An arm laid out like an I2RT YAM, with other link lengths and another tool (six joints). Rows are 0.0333 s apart.
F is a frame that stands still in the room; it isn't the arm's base.
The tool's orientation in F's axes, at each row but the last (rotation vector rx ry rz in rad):
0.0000, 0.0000, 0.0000
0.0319, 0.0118, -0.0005
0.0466, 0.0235, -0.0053
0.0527, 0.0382, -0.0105
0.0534, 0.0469, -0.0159
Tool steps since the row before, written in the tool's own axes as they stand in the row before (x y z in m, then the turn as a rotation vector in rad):
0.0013, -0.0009, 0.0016, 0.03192, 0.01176, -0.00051
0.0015, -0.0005, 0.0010, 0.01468, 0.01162, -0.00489
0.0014, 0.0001, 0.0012, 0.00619, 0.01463, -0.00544
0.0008, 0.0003, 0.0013, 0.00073, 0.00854, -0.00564
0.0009, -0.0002, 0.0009, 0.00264, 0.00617, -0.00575
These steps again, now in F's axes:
0.0013, -0.0009, 0.0016, 0.03192, 0.01176, -0.00051
0.0015, -0.0005, 0.0010, 0.01463, 0.01177, -0.00469
0.0014, 0.0000, 0.0012, 0.00615, 0.01484, -0.00490
0.0009, 0.0002, 0.0013, 0.00061, 0.00882, -0.00521
0.0009, -0.0003, 0.0008, 0.00248, 0.00643, -0.00553

